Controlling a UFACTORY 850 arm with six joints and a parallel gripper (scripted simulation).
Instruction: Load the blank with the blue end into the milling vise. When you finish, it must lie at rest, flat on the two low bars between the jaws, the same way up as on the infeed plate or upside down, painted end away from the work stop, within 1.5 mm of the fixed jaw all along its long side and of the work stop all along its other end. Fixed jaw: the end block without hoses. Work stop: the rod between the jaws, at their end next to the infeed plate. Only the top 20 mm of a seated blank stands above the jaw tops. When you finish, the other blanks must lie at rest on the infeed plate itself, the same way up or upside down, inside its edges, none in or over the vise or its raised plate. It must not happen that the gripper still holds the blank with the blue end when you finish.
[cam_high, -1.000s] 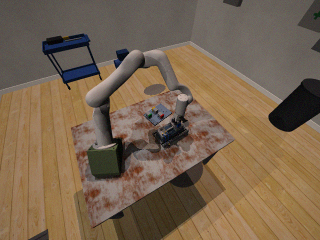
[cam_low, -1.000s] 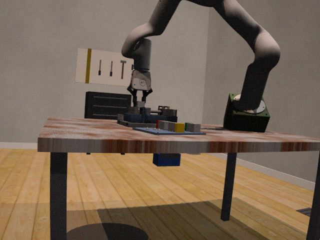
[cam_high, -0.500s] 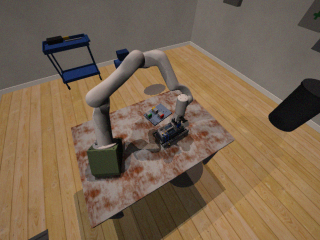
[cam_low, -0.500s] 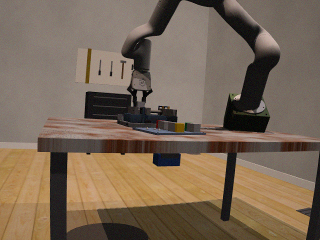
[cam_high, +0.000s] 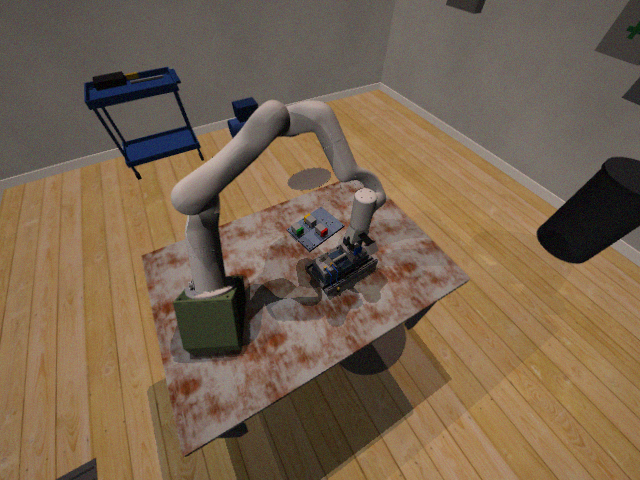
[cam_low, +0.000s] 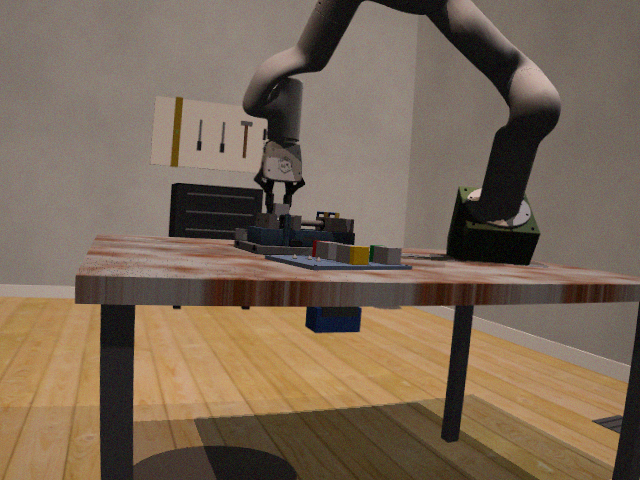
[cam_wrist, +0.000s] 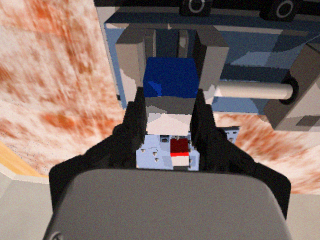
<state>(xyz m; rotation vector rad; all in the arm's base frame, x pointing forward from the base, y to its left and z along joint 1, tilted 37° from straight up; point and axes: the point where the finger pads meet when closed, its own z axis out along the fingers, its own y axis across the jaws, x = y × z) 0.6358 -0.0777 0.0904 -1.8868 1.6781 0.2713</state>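
Now: hand 20 mm above the blue-ended blank. The rest, counted from my hand: pale rod: 80 mm behind, 10 mm to the right, 50 mm below; then milling vise: 70 mm behind, 10 mm to the right, 90 mm below; then red-ended blank: 80 mm behind, 210 mm to the left, 100 mm below.
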